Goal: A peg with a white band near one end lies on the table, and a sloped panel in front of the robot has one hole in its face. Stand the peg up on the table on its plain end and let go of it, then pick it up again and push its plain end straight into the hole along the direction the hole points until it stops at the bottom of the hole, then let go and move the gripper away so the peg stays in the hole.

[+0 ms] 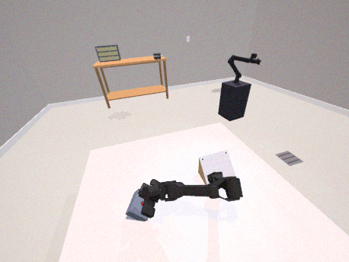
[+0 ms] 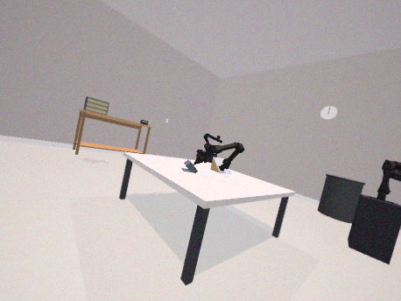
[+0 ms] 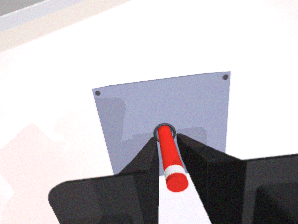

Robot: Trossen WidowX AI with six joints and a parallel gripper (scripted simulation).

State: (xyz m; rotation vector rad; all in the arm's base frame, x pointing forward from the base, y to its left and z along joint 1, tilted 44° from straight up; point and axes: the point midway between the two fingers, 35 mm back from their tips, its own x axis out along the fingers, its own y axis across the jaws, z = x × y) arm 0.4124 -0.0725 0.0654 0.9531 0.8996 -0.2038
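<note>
My gripper tip is now 10 mm past the red peg, 10 mm to the right of it and 10 mm below it. The rest, counted from my gripper tip: grey sloped panel: 20 mm ahead, 10 mm to the right, 30 mm below.
</note>
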